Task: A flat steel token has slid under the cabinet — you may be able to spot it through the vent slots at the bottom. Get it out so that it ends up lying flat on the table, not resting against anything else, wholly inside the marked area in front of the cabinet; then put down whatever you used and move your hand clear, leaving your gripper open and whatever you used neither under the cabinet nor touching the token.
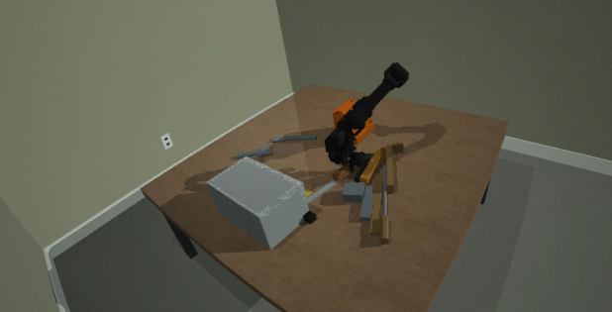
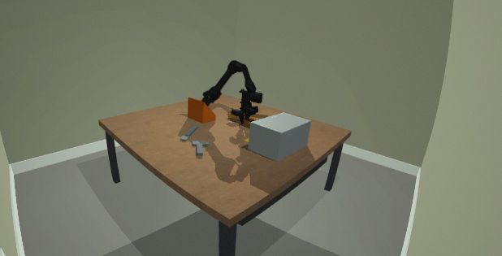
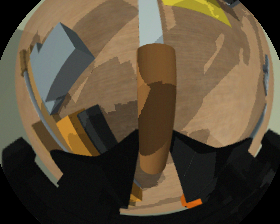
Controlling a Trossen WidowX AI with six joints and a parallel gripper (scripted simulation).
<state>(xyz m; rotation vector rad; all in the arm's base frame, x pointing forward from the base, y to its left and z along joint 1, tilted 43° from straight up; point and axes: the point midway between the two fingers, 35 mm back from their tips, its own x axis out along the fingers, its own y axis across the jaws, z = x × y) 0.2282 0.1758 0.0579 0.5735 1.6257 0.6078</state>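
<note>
Right now my gripper tip is 8 cm past the orange bar, 7 cm to the right of it and 1 cm below it. The rest, counted from my gripper tip: grey block 11 cm to the left, 10 cm ahead, 1 cm above; wooden stick 20 cm to the left, 8 cm ahead; grey t-piece 44 cm to the right, 14 cm ahead.
</note>
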